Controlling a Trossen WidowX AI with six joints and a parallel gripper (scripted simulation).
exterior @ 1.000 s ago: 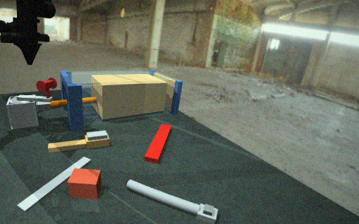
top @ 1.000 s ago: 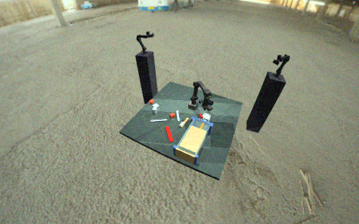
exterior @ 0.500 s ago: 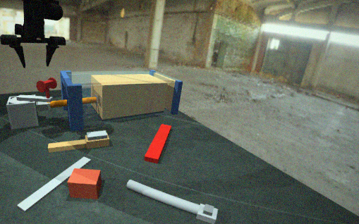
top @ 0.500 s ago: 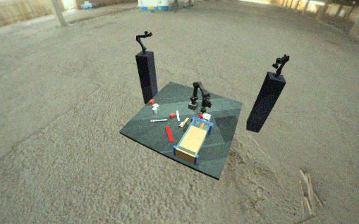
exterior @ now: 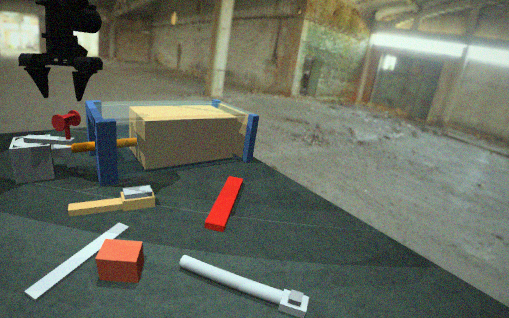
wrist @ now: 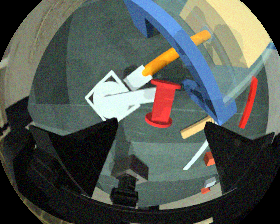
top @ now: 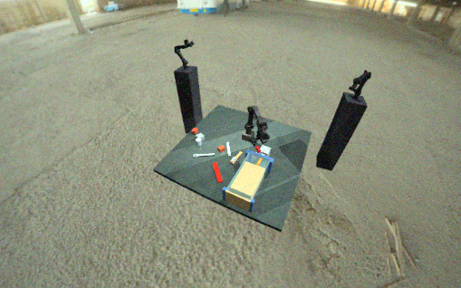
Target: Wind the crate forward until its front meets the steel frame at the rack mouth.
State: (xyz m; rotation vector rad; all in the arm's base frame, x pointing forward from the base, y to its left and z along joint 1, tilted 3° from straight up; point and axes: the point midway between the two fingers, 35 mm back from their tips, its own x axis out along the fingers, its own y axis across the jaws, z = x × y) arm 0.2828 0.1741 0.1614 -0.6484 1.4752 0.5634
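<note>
The red knob is 10 mm ahead of my gripper tip and 70 mm below it. Also, from my gripper tip: wooden-handled tool: 60 mm ahead, 200 mm to the right, 180 mm below; winch: 90 mm behind, 50 mm to the left, 170 mm below; winch handle: 30 mm behind, 20 mm to the left, 100 mm below.
</note>
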